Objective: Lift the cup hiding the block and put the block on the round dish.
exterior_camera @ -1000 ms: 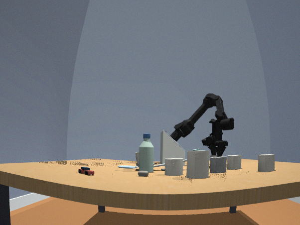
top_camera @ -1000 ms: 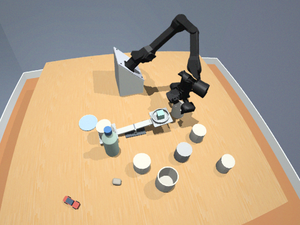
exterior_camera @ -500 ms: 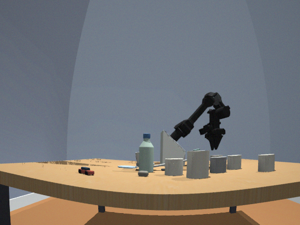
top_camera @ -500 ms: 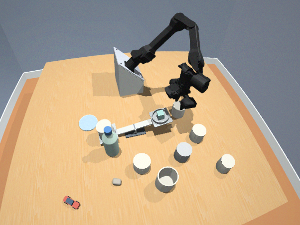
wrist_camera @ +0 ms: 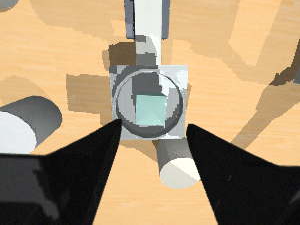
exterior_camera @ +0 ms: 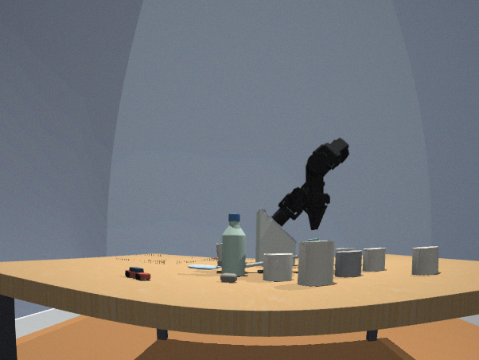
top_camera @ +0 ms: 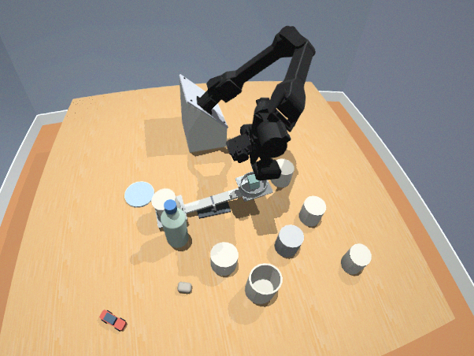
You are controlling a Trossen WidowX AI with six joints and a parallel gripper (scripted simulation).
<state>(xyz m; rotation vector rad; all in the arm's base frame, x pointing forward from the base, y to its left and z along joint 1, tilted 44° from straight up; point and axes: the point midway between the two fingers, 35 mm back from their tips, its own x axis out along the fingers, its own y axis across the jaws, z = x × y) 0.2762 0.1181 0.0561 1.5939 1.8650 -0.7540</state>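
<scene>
Now: the teal block 4 cm below my gripper tip. The rest, counted from my gripper tip: green bottle (23 cm to the right, 12 cm ahead, 2 cm below); balance (12 cm to the right, 9 cm below, 2 cm ahead); mug (30 cm ahead, 9 cm below, 3 cm to the right).
</scene>
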